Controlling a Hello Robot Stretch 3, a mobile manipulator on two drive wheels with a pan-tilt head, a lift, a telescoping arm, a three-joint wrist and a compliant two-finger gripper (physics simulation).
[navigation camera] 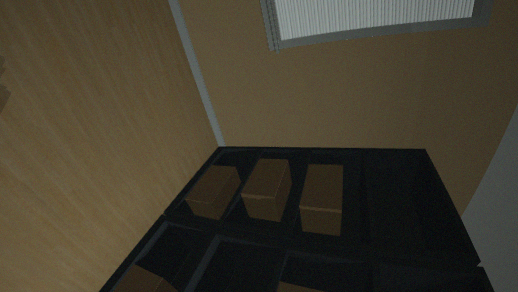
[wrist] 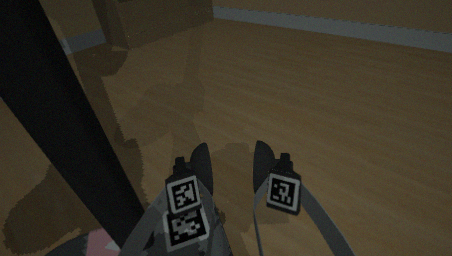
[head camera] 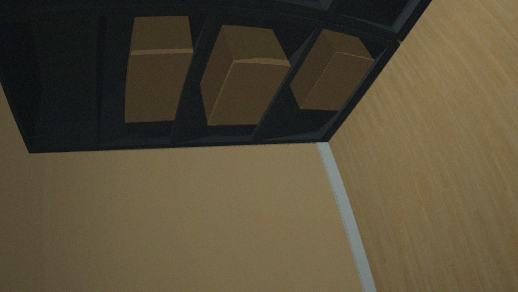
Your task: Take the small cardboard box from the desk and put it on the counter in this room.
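My gripper (wrist: pixel 232 159) is open and empty, its two dark fingertips apart above the wooden floor in the wrist view. The small cardboard box on a desk, the desk and the counter do not show in these views. Brown boxes stand in a shelf in the head and navigation views, but I cannot tell that any of them is the task's box.
The dark shelf unit (head camera: pixel 101 85) (navigation camera: pixel 350 246) holds several brown boxes (head camera: pixel 159 87) (navigation camera: pixel 266 185). A window (navigation camera: pixel 375 17) is in the wall beyond. A brown box-like piece (wrist: pixel 165 22) stands near the white baseboard (wrist: pixel 310 24). A black pole (wrist: pixel 60 125) crosses the wrist view's left.
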